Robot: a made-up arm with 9 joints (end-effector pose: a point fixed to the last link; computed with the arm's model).
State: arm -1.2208 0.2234 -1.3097 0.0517 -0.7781 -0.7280 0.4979 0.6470 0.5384
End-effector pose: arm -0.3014 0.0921 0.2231 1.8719 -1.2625 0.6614
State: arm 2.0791 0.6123 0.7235 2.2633 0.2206 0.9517 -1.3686 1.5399 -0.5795
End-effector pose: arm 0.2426 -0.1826 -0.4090 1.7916 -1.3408 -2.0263
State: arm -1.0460 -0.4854 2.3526 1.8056 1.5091 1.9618 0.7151 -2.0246 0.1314
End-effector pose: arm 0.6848 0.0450 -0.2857 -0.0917 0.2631 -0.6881
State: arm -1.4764 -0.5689 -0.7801 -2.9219 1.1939 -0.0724 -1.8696 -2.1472 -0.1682
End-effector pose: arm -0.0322 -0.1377 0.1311 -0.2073 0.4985 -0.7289
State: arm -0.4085 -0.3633 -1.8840 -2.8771 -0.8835 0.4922 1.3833 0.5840 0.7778
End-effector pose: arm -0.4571 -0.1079 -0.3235 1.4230 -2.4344 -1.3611
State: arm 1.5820 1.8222 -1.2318 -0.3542 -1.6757 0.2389 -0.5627 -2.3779 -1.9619
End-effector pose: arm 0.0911 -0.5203 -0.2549 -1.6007 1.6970 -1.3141
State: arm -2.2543 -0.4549 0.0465 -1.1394 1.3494 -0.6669 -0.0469 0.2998 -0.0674
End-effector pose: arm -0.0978 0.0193 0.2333 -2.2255 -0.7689 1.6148
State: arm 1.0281 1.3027 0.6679 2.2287 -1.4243 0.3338 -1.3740 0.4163 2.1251
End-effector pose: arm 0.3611 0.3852 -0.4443 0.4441 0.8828 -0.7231
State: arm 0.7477 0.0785 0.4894 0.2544 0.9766 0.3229 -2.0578 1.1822 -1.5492
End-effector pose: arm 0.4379 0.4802 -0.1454 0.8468 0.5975 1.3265
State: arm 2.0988 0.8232 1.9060 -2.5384 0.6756 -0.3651 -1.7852 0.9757 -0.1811
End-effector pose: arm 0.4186 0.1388 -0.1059 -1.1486 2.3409 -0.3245
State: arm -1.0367 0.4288 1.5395 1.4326 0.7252 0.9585 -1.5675 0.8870 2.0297
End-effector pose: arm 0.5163 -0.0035 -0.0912 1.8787 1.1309 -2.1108
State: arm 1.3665 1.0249 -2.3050 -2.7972 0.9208 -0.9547 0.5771 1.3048 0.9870
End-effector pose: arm 0.0391 -0.2392 0.1401 -1.3770 0.6037 1.4568
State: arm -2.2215 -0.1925 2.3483 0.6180 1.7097 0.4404 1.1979 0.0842 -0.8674
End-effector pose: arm 0.3936 0.5782 0.2433 -1.0110 -1.3206 -1.3796
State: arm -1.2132 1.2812 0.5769 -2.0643 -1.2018 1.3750 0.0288 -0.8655 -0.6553
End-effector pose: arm 0.4331 -0.1794 0.5031 1.7280 -0.2503 -0.4263
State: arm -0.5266 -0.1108 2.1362 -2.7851 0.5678 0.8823 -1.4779 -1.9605 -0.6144
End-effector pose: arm 0.4107 -0.1928 -0.1425 -1.3715 2.2983 -1.4456
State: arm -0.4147 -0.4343 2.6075 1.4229 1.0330 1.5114 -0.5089 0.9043 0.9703
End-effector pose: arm 0.1277 -0.0495 -0.5188 -0.8278 1.0032 1.6596
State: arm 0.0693 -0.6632 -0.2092 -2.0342 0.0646 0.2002 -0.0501 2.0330 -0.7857
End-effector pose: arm -0.1755 0.5051 -0.2764 0.9128 1.9363 -1.7978
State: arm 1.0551 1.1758 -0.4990 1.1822 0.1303 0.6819 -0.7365 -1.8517 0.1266
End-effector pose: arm 0.0620 -0.1492 -0.4370 -2.2350 1.8968 -0.1666
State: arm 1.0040 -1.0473 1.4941 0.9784 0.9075 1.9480 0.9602 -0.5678 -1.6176
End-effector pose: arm -0.0803 -0.3604 -0.2388 -0.5987 -0.3632 2.8653
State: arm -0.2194 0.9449 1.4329 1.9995 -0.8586 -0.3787 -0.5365 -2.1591 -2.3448
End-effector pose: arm 0.5543 0.2457 0.7260 -0.0734 -0.5791 -0.3185
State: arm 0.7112 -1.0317 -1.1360 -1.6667 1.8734 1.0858 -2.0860 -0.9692 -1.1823
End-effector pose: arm -0.3322 -0.0169 -0.1128 1.1489 0.6384 -1.6401
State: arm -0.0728 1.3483 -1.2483 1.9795 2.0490 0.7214 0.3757 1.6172 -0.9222
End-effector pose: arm 0.2263 0.0965 -0.2914 -0.3162 -0.0220 -0.5388
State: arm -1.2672 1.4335 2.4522 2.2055 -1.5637 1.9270 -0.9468 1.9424 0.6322
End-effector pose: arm 0.1240 -0.6737 0.0638 1.8788 -2.1351 -0.2764
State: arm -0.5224 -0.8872 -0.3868 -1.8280 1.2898 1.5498 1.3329 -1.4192 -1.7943
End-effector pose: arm -0.3375 0.0698 0.1255 1.8005 -2.3344 -0.1125
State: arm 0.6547 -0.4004 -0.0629 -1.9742 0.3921 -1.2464 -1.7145 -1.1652 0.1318
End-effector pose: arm 0.0615 0.4808 -0.0297 1.3385 0.9053 2.2062
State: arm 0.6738 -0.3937 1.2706 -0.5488 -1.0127 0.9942 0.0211 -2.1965 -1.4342
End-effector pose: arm 0.6640 0.1487 -0.1542 -2.3690 -1.8432 -0.3805
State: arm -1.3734 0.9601 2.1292 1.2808 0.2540 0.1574 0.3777 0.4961 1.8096
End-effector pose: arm 0.7743 -0.2507 0.0363 -0.7018 -0.1717 -0.5150
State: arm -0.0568 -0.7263 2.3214 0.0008 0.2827 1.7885 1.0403 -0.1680 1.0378
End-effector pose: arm 0.0157 -0.1741 -0.4827 -1.0141 2.0715 1.3615
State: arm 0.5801 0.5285 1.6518 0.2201 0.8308 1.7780 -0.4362 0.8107 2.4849
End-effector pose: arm 0.3692 -0.0277 -0.0374 -1.4577 1.3590 1.7750
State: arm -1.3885 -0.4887 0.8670 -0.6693 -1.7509 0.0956 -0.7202 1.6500 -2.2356
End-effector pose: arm 0.3328 0.4566 0.4747 0.7206 -1.7691 0.4656
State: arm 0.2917 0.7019 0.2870 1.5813 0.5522 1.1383 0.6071 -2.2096 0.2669
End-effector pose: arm 0.1865 0.7206 0.1467 -0.3560 -0.3986 1.2634
